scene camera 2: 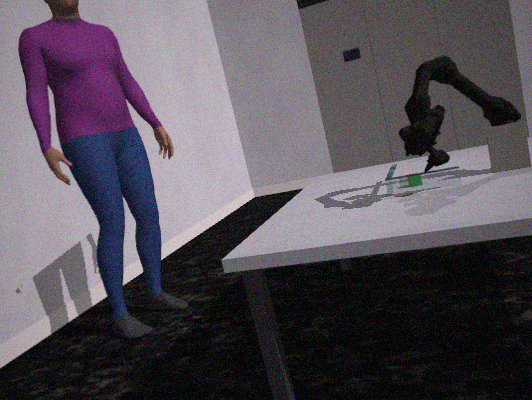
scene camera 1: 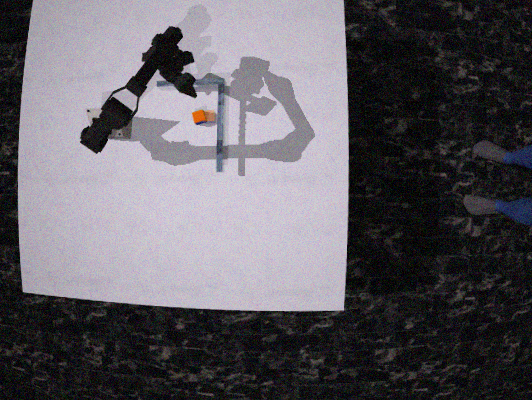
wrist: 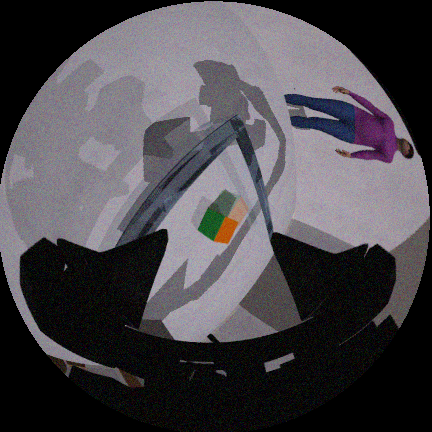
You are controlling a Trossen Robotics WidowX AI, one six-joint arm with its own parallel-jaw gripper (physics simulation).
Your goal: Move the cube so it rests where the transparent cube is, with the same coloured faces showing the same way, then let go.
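Frame: origin at the arm's base, x ahead, y right, z down, level; centimetres.
Seen in the pictures: gripper, fingertip midpoint: (scene camera 2: 416, 163) (scene camera 1: 190, 92) (wrist: 221, 236); arm's base, origin of the base link: (scene camera 2: 509, 136).
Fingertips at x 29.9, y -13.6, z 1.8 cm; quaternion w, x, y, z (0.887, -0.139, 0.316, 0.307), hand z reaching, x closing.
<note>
Offsets run from my fingertips to a thing's middle. Level surfaces: height alone.
The solid cube {dx +2.7, dy +7.1, dz +6.7 cm} (scene camera 1: 199, 117) (scene camera 2: 415, 180) (wrist: 218, 228) sits on the table. Orange shows on top with a thin blue edge in scene camera 1, green in scene camera 2, and green and orange in the wrist view. The transparent cube {dx +6.1, dy +6.6, dz +6.7 cm} (scene camera 1: 211, 116) (wrist: 230, 204) is close beside it, partly overlapped in view, with pale orange and dull green faces. Its heading looks slightly different from the solid cube's. My gripper (scene camera 1: 193, 78) (scene camera 2: 418, 161) (wrist: 221, 236) is open and empty, above the table and off to one side of the cube. The cube shows between the fingertips in the wrist view.
An L-shaped blue-grey barrier {dx -0.1, dy +10.5, dz +5.7 cm} (scene camera 1: 220, 135) (scene camera 2: 391, 171) (wrist: 182, 180) stands around two sides of the cubes. My arm's shadow crosses the white table {dz +8.7 cm} (scene camera 1: 175, 240) (scene camera 2: 310, 240). A person (scene camera 2: 95, 95) (wrist: 372, 130) stands beyond the table.
</note>
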